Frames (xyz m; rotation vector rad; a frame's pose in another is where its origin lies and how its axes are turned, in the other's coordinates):
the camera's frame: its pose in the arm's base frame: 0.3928 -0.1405 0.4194 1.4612 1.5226 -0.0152
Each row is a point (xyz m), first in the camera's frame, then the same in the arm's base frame.
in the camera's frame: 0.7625 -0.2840 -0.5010
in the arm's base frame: 0.0316 0.6551 0.0326
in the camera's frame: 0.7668 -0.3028 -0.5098
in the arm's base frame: 0.0128 0.6584 0.0234
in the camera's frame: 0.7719 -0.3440 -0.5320
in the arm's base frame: -0.0311 0.6643 0.0074
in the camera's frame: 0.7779 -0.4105 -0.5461
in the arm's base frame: -0.0892 0.6591 -0.0281
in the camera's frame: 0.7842 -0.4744 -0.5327
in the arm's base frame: -0.1284 0.6382 -0.0764
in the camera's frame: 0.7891 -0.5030 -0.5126
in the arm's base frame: -0.1369 0.6219 -0.1065
